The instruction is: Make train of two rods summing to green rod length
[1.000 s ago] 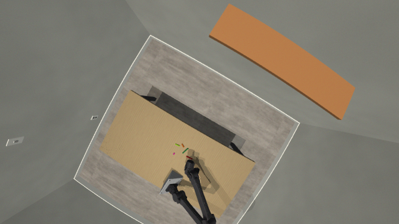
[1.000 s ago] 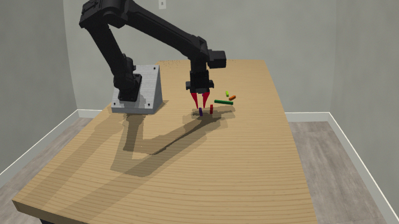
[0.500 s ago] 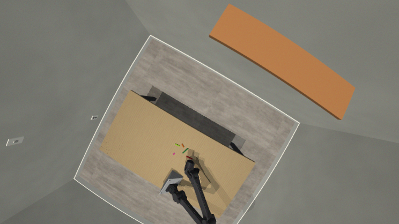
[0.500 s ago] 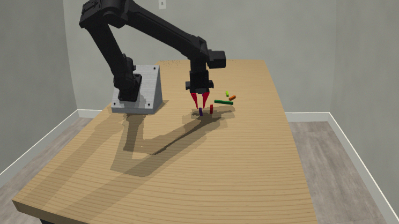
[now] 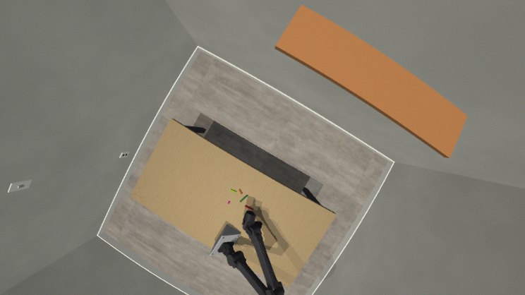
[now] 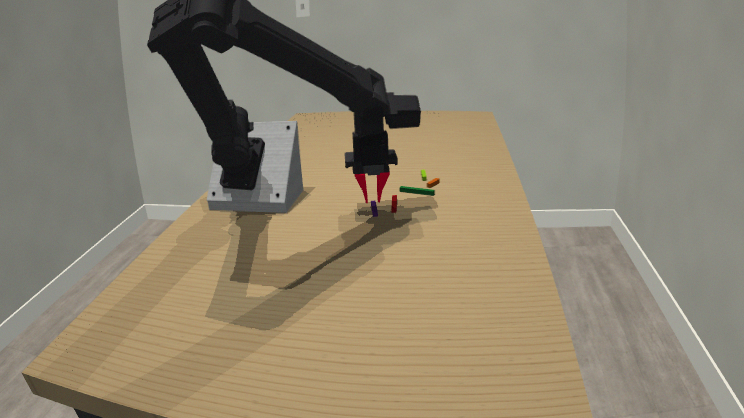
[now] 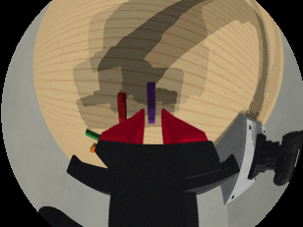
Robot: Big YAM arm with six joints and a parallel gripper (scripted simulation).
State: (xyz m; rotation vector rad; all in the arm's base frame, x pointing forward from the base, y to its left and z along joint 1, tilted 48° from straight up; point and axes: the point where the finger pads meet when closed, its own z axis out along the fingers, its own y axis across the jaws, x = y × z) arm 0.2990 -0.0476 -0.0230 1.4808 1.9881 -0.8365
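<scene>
My hand is 20 mm above the purple rod. Round my hand: red rod: 40 mm ahead, 20 mm to the left, 20 mm below; then magenta rod: 20 mm behind, 180 mm to the left, 20 mm below; then green rod: 80 mm ahead, 100 mm to the left, 20 mm below.
</scene>
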